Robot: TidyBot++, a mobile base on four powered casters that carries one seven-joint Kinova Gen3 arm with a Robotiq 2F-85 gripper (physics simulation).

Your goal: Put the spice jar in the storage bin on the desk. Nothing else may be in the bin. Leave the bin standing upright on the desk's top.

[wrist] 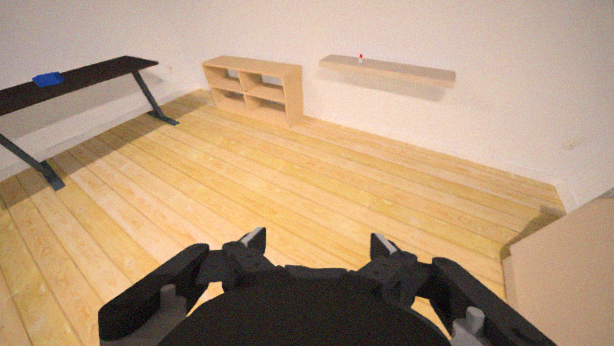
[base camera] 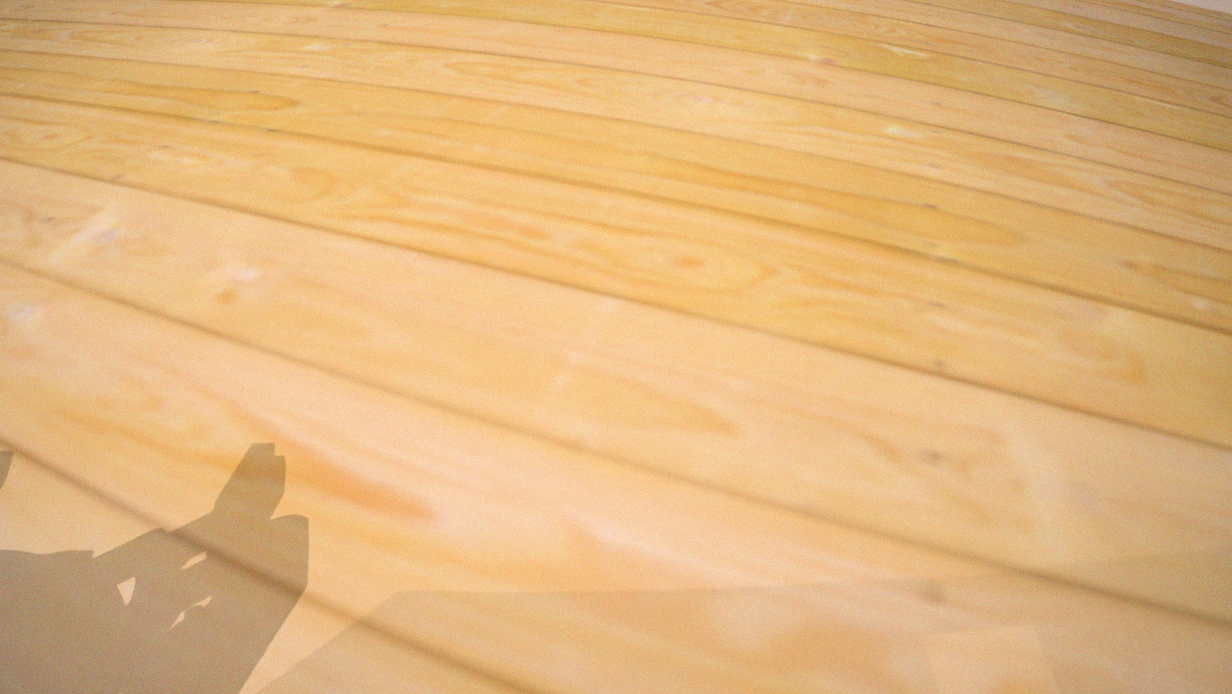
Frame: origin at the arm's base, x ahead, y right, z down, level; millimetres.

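Seen in the pictures: gripper, fingertip midpoint: (wrist: pixel 317 241).
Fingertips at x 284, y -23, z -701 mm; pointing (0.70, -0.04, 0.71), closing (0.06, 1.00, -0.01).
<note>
A point is followed by its place in that frame.
A blue storage bin (wrist: pixel 48 79) {x 1567, y -2554, z -370 mm} stands on the dark top of the desk (wrist: pixel 107 69) {x 1959, y -2347, z -323 mm} at the left of the wrist view, far off. Whether anything lies in the bin is too small to tell. A small white object with a red top (wrist: pixel 361 58) {x 2082, y 197, z -389 mm} stands upright on the wall shelf (wrist: pixel 410 73) {x 1849, y 562, z -353 mm} at the back; it may be the spice jar, but it is too small to be sure. My gripper (wrist: pixel 317 241) {x 284, y -23, z -701 mm} is open and empty, far from the bin and the shelf, above the wooden floor. Neither the bin nor the desk shows in the base camera view.
A low wooden cubby unit (wrist: pixel 293 95) {x 2262, y -467, z 43 mm} stands at the back wall between the desk and the wall shelf. A pale cabinet side (wrist: pixel 565 260) {x 604, y 1029, z -38 mm} is close at the right edge of the wrist view. The wooden floor (base camera: pixel 603 344) {x 484, y 6, z 397 mm} (wrist: pixel 300 185) {x 1251, y -241, z 397 mm} carries shadows of the robot in the base camera view.
</note>
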